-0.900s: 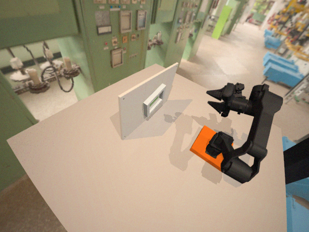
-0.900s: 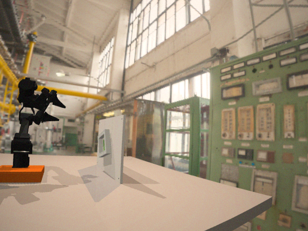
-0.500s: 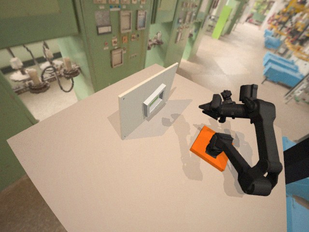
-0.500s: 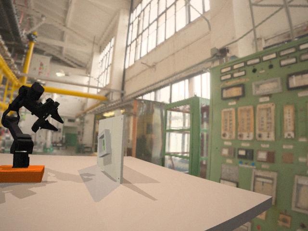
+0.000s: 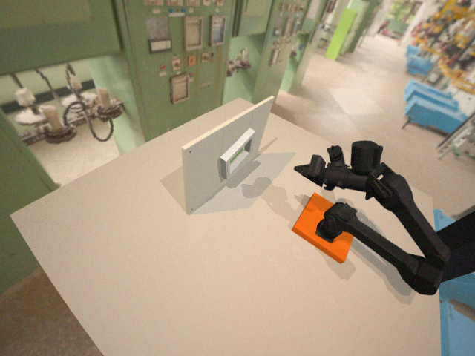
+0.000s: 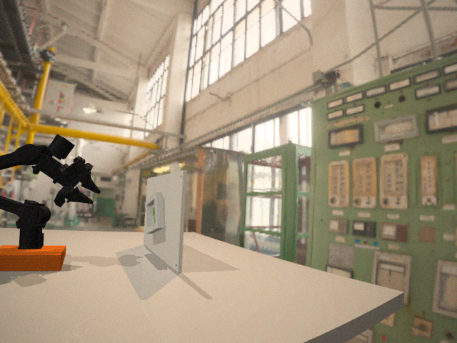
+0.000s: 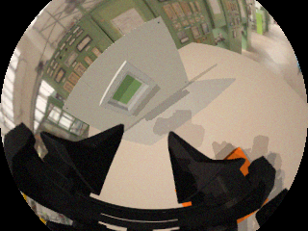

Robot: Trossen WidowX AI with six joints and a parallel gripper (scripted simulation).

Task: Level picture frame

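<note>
My gripper tip is 22 cm short of the picture frame, 5 cm above it and 2 cm to the right of it. From my gripper tip the other things lie so: grey wall board (23 cm ahead, 5 cm below, 1 cm to the left).
</note>
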